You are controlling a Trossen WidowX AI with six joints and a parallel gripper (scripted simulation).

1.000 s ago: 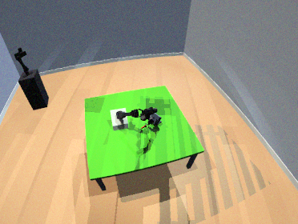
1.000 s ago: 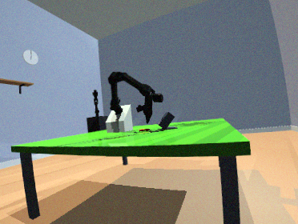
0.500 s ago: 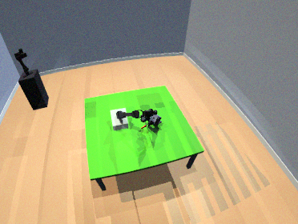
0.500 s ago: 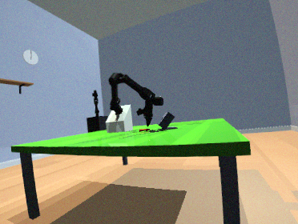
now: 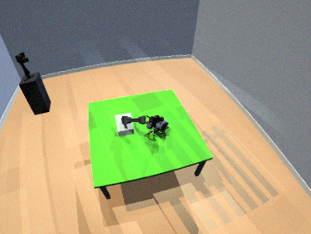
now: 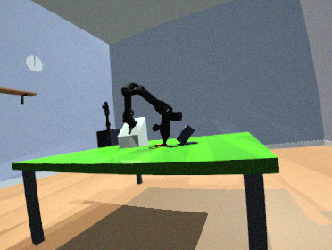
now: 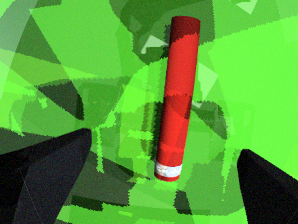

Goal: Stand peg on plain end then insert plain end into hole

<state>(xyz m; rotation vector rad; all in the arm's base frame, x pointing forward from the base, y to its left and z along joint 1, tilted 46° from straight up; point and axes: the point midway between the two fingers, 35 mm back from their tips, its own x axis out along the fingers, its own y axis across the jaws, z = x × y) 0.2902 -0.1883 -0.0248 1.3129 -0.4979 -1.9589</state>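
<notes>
Right now my gripper tip is 10 mm past the red peg. The rest, counted from my gripper tip: sloped panel 130 mm ahead, 50 mm above, 40 mm to the left.
</notes>
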